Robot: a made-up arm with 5 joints.
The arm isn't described. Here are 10 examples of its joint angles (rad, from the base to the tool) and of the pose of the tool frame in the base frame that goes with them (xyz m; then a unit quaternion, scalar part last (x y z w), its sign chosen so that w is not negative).
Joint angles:
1: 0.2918 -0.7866 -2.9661 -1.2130 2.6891
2: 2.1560 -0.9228 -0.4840 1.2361 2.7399
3: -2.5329 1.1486 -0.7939 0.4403 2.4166
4: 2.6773 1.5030 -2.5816 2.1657 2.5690
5: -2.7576 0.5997 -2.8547 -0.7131 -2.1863
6: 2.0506 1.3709 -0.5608 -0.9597 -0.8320
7: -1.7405 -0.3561 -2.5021 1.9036 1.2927
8: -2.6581 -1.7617 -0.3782 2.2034 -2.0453
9: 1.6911 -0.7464 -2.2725 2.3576 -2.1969
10: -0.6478 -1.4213 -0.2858 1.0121 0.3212
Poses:
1: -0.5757 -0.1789 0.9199 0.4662 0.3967 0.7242 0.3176
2: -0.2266 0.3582 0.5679 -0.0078 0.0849 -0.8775 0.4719
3: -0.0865 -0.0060 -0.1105 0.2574 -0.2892 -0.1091 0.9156
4: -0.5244 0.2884 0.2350 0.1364 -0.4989 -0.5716 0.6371
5: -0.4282 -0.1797 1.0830 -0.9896 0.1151 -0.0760 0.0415
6: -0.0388 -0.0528 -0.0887 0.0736 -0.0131 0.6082 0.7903
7: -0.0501 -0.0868 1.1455 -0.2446 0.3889 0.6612 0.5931
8: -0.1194 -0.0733 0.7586 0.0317 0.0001 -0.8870 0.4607
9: -0.0294 -0.1007 1.0539 0.1648 -0.2797 0.8666 0.3789
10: 0.3048 -0.2113 0.7062 0.1985 -0.2768 -0.8980 0.2787
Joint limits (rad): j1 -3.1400..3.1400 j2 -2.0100..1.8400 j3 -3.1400..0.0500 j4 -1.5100..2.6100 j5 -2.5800..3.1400
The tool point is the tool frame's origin. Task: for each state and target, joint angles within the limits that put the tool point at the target. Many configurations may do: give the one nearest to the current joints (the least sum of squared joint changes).
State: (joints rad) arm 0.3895 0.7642 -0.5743 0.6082 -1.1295
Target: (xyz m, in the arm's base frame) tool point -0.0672 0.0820 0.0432
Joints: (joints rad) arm -0.4370 0.6291 -0.1503 0.9926 -1.1939
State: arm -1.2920 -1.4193 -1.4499 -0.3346 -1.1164
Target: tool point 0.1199 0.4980 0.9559
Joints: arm -1.7595 -2.0100 -1.3015 -0.5574 -1.0837
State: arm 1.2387 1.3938 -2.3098 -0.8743 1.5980
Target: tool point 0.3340 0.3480 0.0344
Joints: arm 0.7992 1.4822 -1.7031 -1.5100 1.4812
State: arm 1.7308 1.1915 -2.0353 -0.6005 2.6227
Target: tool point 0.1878 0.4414 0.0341
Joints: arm 1.1710 0.9309 -1.1224 -0.9248 2.5389
